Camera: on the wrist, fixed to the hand. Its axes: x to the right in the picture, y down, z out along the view.
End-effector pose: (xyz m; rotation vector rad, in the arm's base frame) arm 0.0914 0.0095 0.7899 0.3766 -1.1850 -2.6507
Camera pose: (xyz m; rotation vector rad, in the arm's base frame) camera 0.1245 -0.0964 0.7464 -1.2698 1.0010 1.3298
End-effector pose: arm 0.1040 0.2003 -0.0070 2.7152 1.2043 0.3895
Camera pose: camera 0.1030 0.1818 0.1107 -0.9715 -2.6128 -0.2042
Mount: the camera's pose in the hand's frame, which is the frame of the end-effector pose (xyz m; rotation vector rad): 0.0063 0.0394 -0.1123 0.6103 0.3528 -1.5012
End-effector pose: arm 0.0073 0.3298 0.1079 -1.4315 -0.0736 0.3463
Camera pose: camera 0.0345 0.2281 0.0520 -0.5221 -0.6450 -1.0359
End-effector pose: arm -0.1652 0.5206 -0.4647 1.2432 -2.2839 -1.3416
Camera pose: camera -0.1291 0.4556 -0.3716 -2.4943 0.9630 0.2838
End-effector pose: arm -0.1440 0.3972 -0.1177 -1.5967 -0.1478 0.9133
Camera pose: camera -0.0852 0.3025 -0.1600 -0.6725 -0.6316 -0.4757
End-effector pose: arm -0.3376 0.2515 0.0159 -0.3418 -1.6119 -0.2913
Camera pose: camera -0.2194 0.2445 0.0292 1.3836 -1.2331 -0.8733
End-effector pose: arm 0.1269 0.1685 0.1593 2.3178 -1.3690 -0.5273
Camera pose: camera 0.1575 0.1616 0.2743 -2.8001 -0.5846 -0.0095
